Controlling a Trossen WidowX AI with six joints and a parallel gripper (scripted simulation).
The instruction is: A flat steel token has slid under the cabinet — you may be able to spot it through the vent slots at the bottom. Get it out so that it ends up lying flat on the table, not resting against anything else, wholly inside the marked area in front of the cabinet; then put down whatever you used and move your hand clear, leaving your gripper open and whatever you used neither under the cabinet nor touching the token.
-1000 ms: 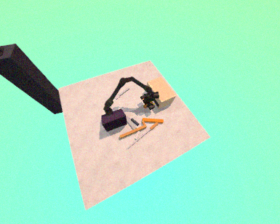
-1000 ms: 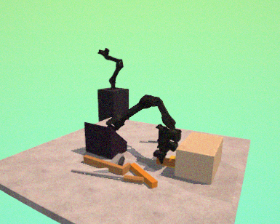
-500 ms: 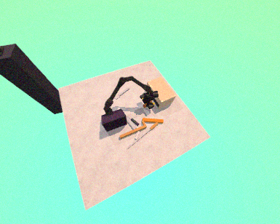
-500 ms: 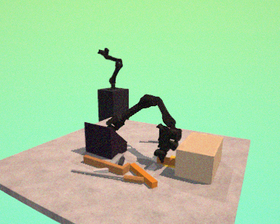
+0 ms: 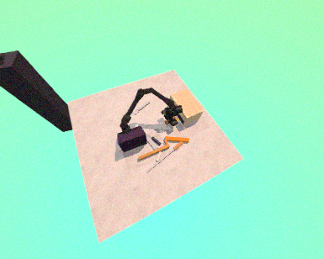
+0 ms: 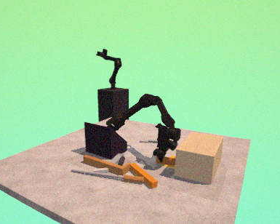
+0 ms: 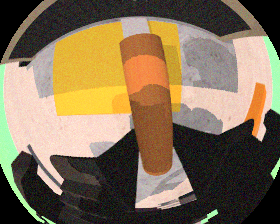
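The dark-handled tool is 19 cm behind my gripper tip and 13 cm to the right of it. Also, from my gripper tip: orange bar 1 cm ahead, 20 cm to the right, 1 cm above.
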